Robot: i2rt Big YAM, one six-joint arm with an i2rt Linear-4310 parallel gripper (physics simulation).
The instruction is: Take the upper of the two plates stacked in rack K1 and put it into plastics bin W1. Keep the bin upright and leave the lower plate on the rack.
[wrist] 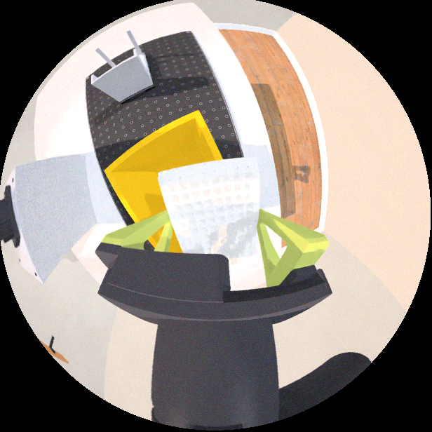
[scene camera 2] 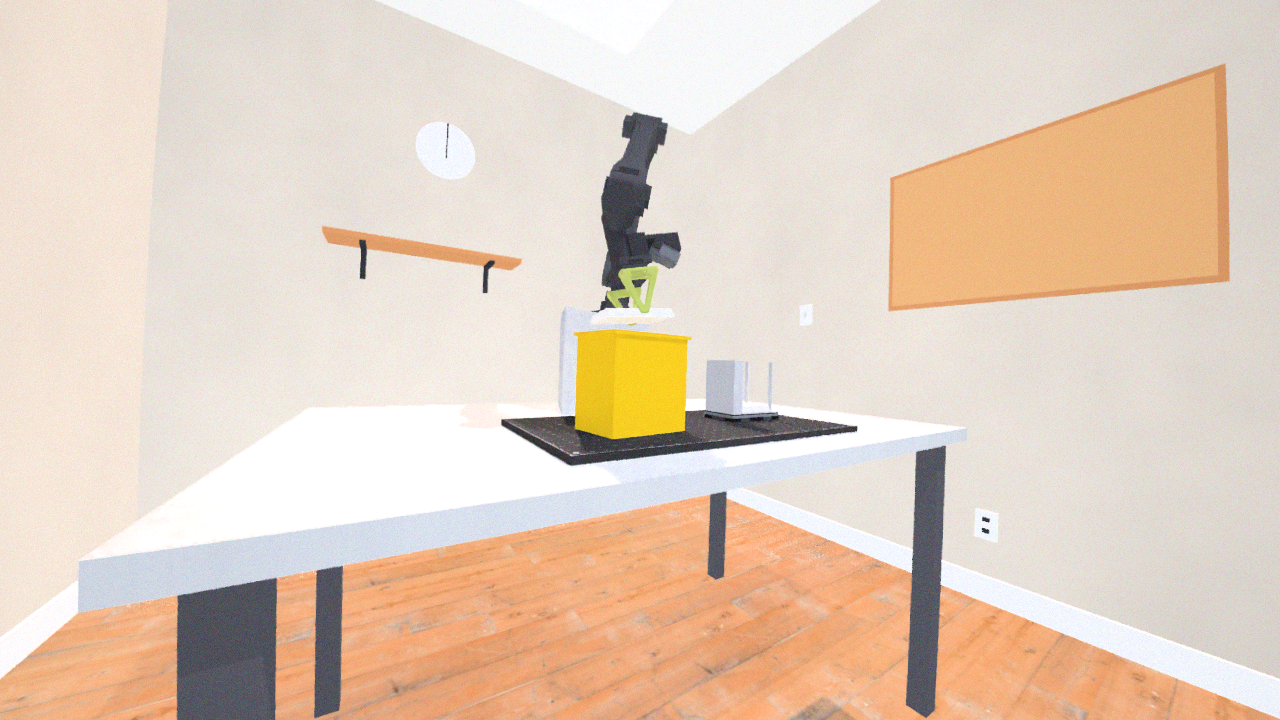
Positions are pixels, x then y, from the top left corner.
Scene:
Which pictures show the yellow bin W1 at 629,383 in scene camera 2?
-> The wrist view and scene camera 2: all of them.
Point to a yellow bin W1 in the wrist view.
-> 133,175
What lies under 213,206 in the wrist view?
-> A white plate.

